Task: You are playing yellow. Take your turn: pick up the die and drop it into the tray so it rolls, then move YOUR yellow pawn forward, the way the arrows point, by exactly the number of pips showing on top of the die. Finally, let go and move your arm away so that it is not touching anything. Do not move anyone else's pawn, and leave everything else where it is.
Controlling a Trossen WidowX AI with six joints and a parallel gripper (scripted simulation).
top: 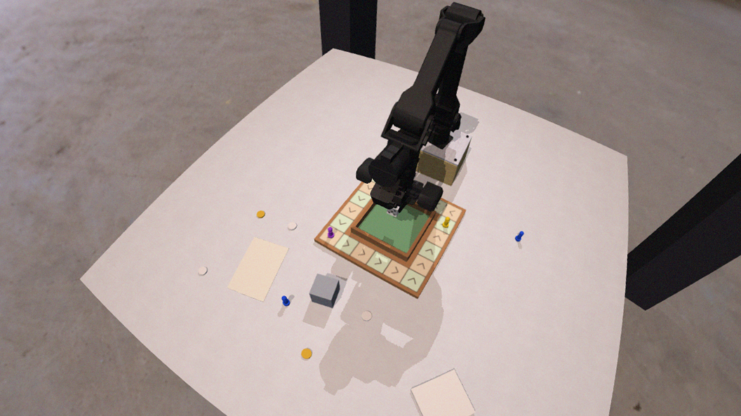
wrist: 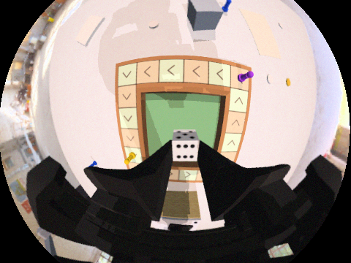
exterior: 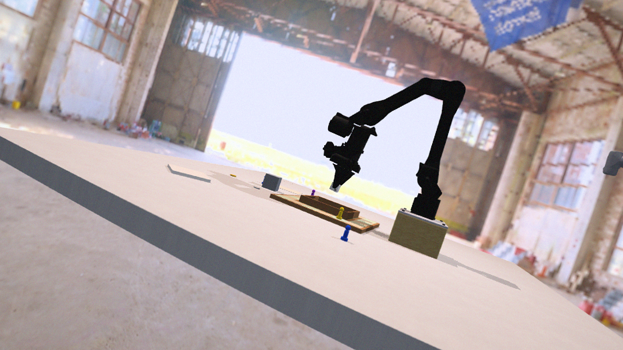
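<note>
My gripper tip is now 9 cm past the yellow pawn, 10 cm to the right of it and 5 cm above it. Round my gripper tip: white die right at my gripper tip; then purple pawn 12 cm ahead, 10 cm to the right, 5 cm below; then grey block 24 cm ahead, 6 cm below.
</note>
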